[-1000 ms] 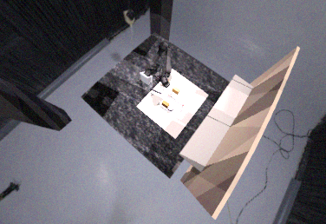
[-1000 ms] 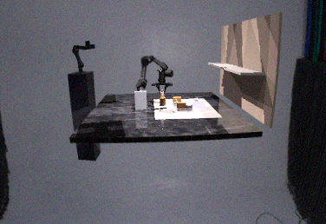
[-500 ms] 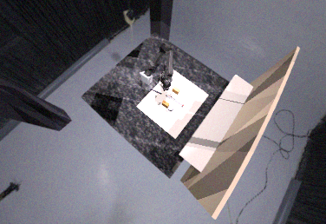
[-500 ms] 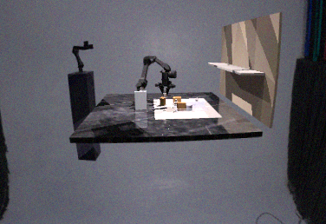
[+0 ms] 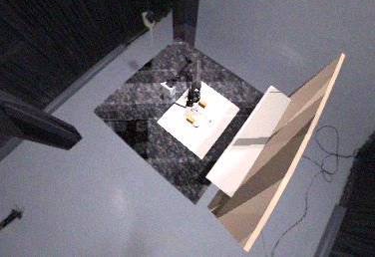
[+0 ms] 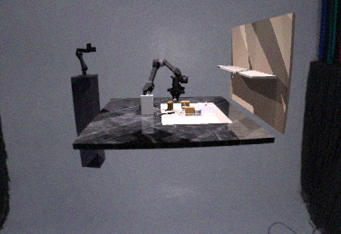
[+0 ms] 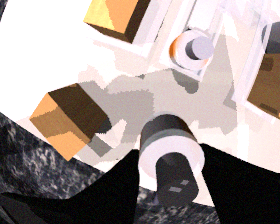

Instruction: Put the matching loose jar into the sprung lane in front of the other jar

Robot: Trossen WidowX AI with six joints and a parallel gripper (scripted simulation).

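The lane is 22 cm ahead of my gripper tip, 9 cm below it and 1 cm to the left of it. The rest, counted from my gripper tip: shelf board (59 cm ahead, 26 cm above, 3 cm to the left).
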